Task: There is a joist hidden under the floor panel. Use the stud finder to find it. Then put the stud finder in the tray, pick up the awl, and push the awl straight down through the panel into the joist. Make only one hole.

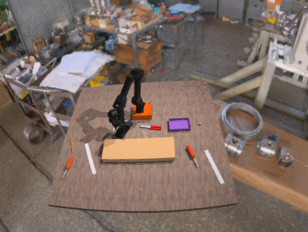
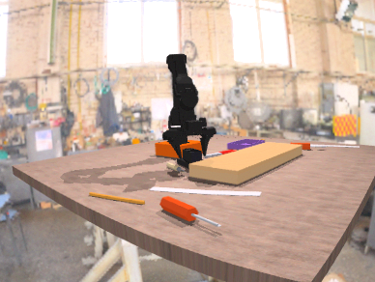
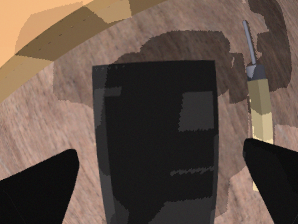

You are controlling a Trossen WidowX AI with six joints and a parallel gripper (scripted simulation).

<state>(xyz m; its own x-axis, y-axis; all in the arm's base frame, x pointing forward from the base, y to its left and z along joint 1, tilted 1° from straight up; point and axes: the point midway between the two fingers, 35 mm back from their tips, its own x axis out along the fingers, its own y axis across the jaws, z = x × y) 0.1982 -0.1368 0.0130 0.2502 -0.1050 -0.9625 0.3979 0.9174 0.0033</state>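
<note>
The black stud finder lies 2 cm behind my gripper tip, 1 cm to the left of it and 1 cm above it. Round my gripper tip: purple tray (7 cm behind, 46 cm to the left, 2 cm below); then awl (8 cm to the right, 2 cm below); then yellow pencil (11 cm ahead, 41 cm to the right, 3 cm below).
</note>
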